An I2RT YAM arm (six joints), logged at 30 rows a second.
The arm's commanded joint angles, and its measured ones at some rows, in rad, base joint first. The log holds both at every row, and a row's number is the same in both.
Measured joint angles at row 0:
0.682 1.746 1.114 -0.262 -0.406 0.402
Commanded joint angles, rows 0 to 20:
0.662 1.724 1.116 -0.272 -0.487 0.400
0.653 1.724 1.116 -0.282 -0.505 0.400
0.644 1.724 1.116 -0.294 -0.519 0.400
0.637 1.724 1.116 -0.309 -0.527 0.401
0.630 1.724 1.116 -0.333 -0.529 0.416
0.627 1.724 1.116 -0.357 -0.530 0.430
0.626 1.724 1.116 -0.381 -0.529 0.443
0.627 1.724 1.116 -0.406 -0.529 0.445
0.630 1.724 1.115 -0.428 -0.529 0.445
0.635 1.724 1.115 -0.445 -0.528 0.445
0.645 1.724 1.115 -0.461 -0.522 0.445
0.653 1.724 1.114 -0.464 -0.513 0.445
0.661 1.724 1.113 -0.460 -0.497 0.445
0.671 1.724 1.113 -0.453 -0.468 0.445
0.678 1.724 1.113 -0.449 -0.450 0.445
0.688 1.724 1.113 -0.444 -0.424 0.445
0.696 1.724 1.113 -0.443 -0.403 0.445
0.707 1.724 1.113 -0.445 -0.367 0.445
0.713 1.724 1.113 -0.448 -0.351 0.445
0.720 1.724 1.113 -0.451 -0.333 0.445
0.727 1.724 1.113 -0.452 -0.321 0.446
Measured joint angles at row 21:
0.707 1.746 1.114 -0.453 -0.409 0.446
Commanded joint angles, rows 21 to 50:
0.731 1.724 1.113 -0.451 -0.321 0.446
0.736 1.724 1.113 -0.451 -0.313 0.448
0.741 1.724 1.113 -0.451 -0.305 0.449
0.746 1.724 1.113 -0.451 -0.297 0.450
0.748 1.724 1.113 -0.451 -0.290 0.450
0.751 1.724 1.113 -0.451 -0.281 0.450
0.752 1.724 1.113 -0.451 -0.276 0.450
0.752 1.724 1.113 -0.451 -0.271 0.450
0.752 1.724 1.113 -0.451 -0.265 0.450
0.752 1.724 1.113 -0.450 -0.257 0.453
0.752 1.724 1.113 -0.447 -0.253 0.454
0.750 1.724 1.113 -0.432 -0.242 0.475
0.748 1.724 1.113 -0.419 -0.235 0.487
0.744 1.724 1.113 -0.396 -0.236 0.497
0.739 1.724 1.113 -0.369 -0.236 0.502
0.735 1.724 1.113 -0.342 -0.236 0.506
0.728 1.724 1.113 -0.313 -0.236 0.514
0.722 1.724 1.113 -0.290 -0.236 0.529
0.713 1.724 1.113 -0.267 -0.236 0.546
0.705 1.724 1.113 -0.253 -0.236 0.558
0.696 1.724 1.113 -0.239 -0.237 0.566
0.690 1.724 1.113 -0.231 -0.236 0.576
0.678 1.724 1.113 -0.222 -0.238 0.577
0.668 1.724 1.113 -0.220 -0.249 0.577
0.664 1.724 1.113 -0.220 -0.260 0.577
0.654 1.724 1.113 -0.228 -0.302 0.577
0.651 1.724 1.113 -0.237 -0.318 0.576
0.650 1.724 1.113 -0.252 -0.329 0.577
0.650 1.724 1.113 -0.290 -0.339 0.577
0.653 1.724 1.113 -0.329 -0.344 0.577
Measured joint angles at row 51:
0.650 1.746 1.112 -0.279 -0.311 0.573
